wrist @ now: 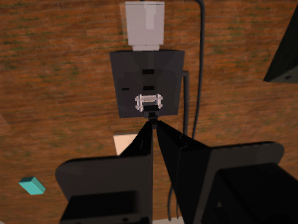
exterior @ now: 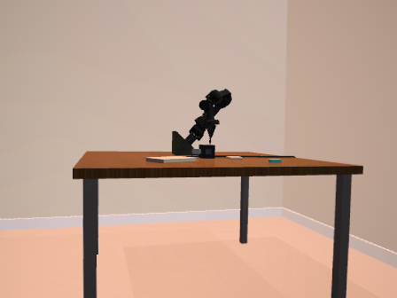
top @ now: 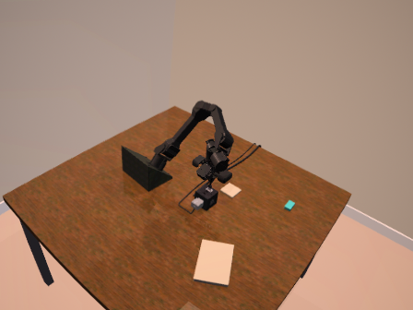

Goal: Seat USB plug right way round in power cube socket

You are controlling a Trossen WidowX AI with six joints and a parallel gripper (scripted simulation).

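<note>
Right now the USB plug is 20 mm below my gripper tip. Round my gripper tip: teal block 350 mm ahead, 200 mm to the left, 110 mm below; then tan book 210 mm ahead, 310 mm to the right, 110 mm below; then small tan card 50 mm ahead, 130 mm to the left, 110 mm below.
</note>
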